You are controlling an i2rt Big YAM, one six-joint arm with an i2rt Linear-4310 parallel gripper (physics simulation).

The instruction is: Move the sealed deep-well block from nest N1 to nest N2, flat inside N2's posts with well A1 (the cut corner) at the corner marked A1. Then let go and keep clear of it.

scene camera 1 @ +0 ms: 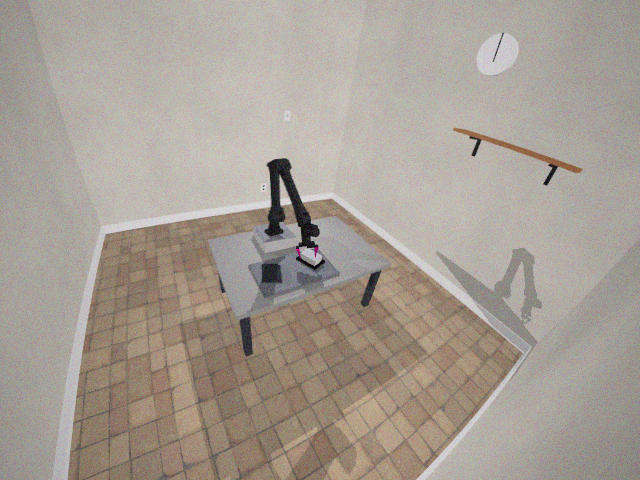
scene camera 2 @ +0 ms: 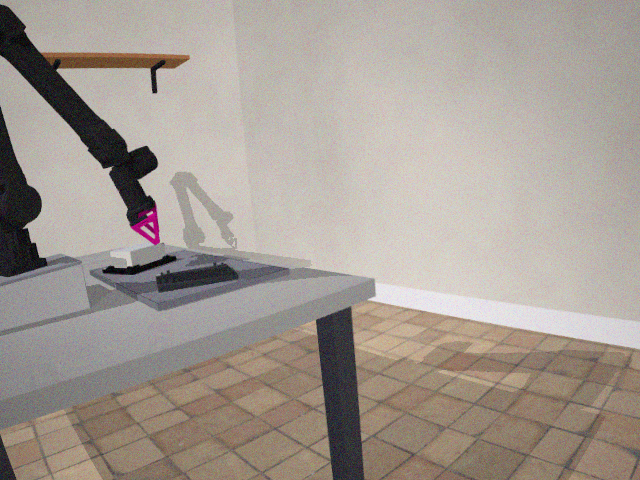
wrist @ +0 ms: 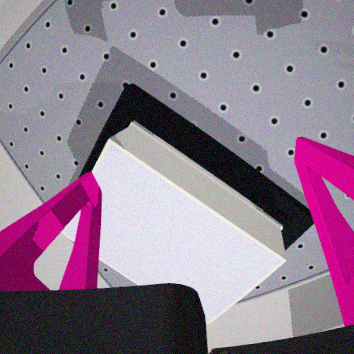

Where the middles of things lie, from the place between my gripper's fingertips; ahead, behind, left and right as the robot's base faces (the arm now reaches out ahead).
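A grey perforated plate (wrist: 254, 83) is 9 cm to the right of my hand, 2 cm behind it and 8 cm below it. I also see the white block (scene camera 2: 143, 253), and that one is 4 cm below my hand, 3 cm behind it and 6 cm to the left of it. Going by their middles, the white block is the nearest to my hand of the things named here.
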